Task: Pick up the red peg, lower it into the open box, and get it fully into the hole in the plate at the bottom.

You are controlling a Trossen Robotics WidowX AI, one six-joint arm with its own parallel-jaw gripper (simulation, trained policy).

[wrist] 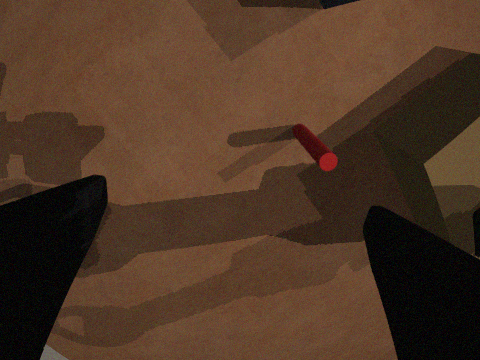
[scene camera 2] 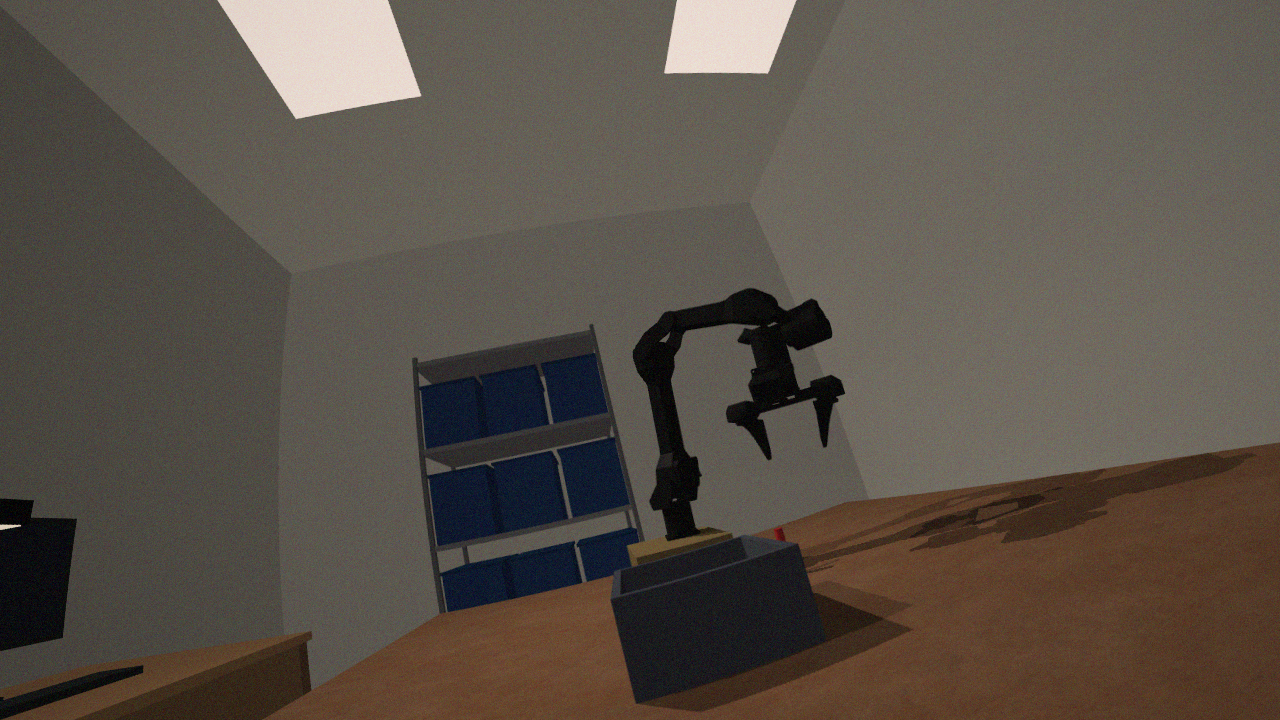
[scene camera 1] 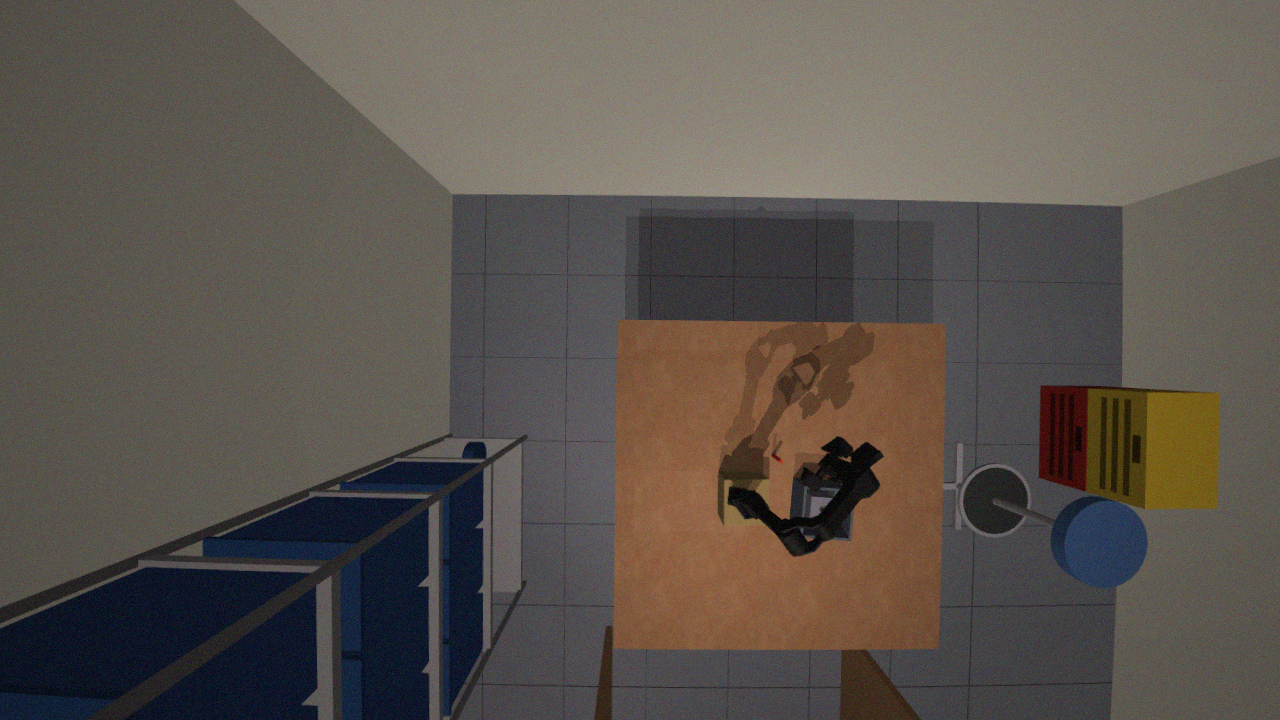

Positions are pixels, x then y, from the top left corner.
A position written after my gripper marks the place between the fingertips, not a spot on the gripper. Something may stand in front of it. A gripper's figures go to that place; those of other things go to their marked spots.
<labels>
My gripper (wrist: pixel 239 205): 10 cm from the lens. A red peg (wrist: pixel 324 158): 22 cm from the lens.
</labels>
